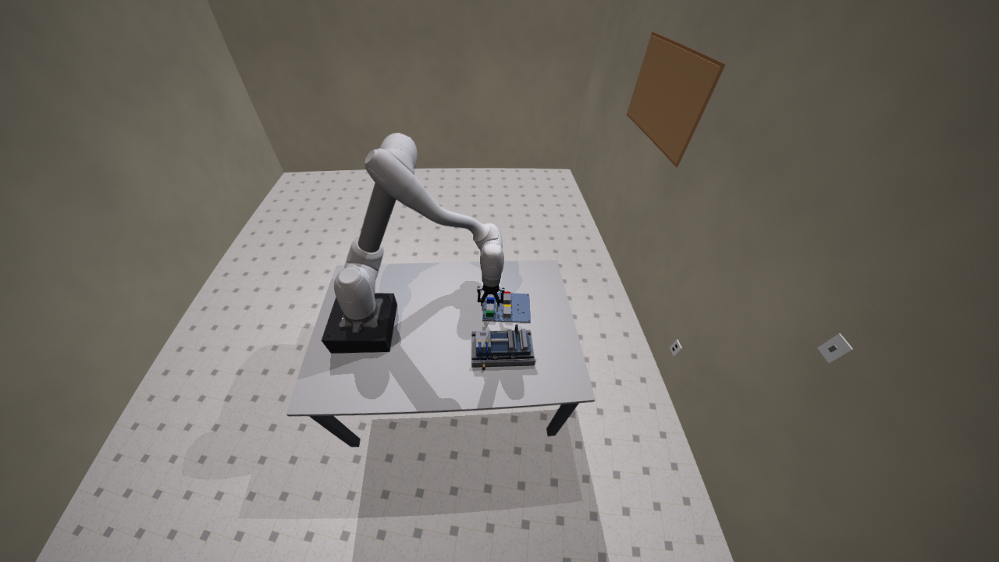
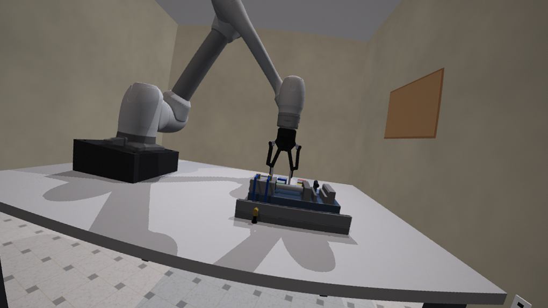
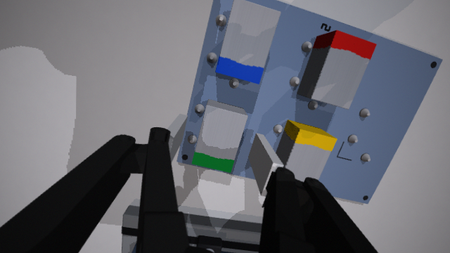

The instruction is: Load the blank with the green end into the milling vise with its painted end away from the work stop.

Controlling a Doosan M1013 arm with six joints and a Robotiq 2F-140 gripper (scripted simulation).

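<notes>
Right now the green-ended blank is 4 cm below my hand. From my hand the other things lie so: blue infeed plate: 9 cm ahead, 4 cm to the left, 6 cm below; then blue-ended blank: 1 cm ahead, 9 cm to the left, 4 cm below; then blank with yellow end: 9 cm ahead, 1 cm to the right, 4 cm below.
</notes>
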